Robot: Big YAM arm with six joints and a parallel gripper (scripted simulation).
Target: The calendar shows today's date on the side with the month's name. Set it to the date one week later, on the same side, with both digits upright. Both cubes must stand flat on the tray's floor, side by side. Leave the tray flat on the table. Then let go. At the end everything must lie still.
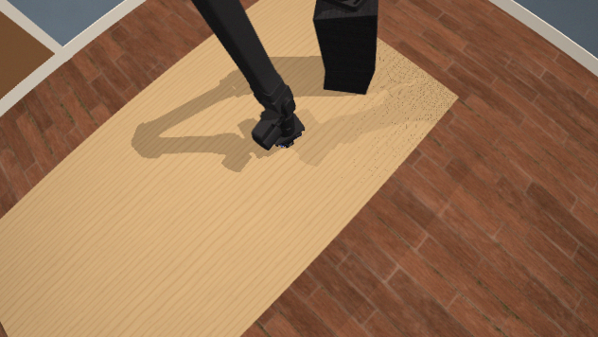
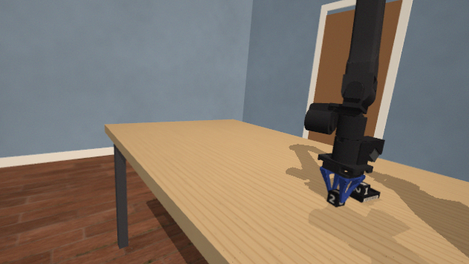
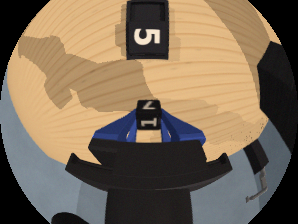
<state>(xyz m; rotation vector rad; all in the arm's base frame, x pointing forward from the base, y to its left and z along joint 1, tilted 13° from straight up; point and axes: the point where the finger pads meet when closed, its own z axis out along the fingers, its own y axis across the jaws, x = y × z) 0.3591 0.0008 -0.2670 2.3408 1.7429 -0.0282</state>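
Now: hand right at the black date cube. From my hand the other things lie so: black tray: 30 mm behind, 100 mm to the right, 10 mm below; then black cube: 30 mm behind, 90 mm to the right, 10 mm above.
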